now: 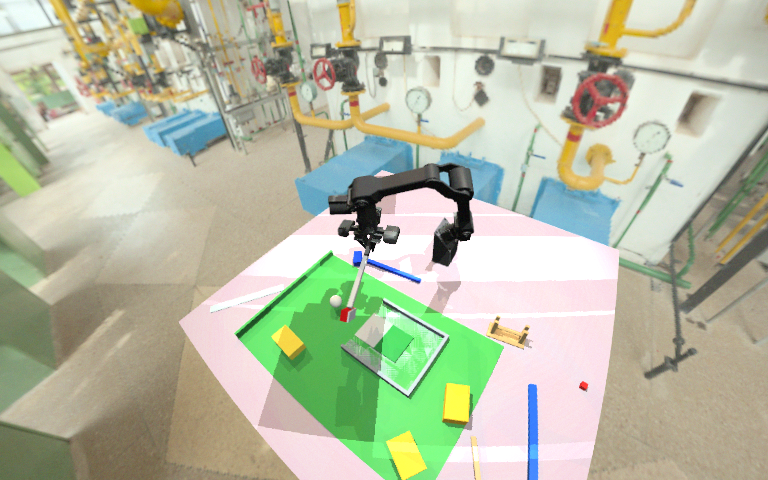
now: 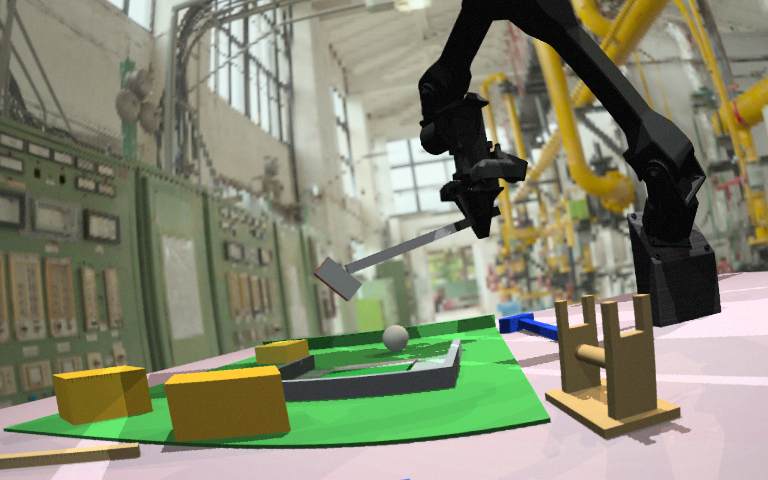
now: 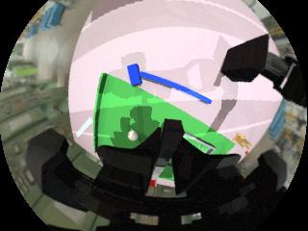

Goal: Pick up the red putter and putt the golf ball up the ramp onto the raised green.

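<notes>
Right now my gripper tip is 6 cm past the blue putter, 2 cm to the left of it and 15 cm above it. From my gripper tip the other things lie so: green mat 22 cm ahead, 14 cm to the left, 16 cm below; white golf ball 16 cm ahead, 3 cm to the right, 14 cm below; red putter 10 cm ahead, 6 cm to the left.
</notes>
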